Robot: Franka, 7 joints.
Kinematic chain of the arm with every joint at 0, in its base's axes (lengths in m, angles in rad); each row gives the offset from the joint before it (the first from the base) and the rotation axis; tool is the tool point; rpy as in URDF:
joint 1: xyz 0 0 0.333 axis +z
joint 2: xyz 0 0 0 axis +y
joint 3: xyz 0 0 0.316 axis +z
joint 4: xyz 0.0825 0 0 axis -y
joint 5: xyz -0.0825 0 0.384 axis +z
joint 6: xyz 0 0 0 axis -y
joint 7: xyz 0.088 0 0 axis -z
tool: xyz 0 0 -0.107 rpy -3.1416 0 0
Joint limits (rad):
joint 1: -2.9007..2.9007
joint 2: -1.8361..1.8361
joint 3: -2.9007..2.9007
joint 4: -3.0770..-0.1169
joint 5: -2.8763..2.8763
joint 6: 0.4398..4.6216
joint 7: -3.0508..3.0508
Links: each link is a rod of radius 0.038 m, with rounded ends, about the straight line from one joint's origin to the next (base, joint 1, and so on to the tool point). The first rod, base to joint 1, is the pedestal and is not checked.
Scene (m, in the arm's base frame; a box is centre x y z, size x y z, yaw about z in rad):
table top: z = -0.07
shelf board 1: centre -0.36 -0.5 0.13 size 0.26 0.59 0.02 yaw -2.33
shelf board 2: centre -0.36 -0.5 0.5 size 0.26 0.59 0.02 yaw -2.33
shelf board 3: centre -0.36 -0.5 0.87 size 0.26 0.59 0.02 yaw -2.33
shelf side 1: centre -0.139 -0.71 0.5 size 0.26 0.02 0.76 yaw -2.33
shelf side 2: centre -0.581 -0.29 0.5 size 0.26 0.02 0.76 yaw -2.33
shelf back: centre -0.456 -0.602 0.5 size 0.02 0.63 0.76 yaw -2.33
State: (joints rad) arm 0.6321 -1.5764 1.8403 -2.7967 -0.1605 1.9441 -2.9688
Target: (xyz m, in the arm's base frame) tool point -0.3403 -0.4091 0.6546
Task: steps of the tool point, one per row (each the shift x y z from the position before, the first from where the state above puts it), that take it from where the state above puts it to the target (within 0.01 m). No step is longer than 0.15 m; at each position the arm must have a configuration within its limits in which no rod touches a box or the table.
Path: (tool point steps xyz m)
1: -0.0016 -0.0544 -0.0885
2: -0.0432 -0.0754 -0.0592
3: -0.0694 -0.0806 -0.0114
4: -0.0731 -0.0689 0.0409
5: -0.0546 -0.0447 0.0832
6: -0.0210 -0.0152 0.1050
7: -0.0091 -0.0511 0.0486
8: 0.0060 -0.0494 0.0448
9: 0.0149 -0.0433 0.0440
10: 0.0195 -0.0365 0.0481
11: 0.0236 -0.0299 0.0570
12: 0.0303 -0.0219 0.0692
13: -0.0680 -0.0702 0.0081
14: -0.0646 -0.0695 -0.0081

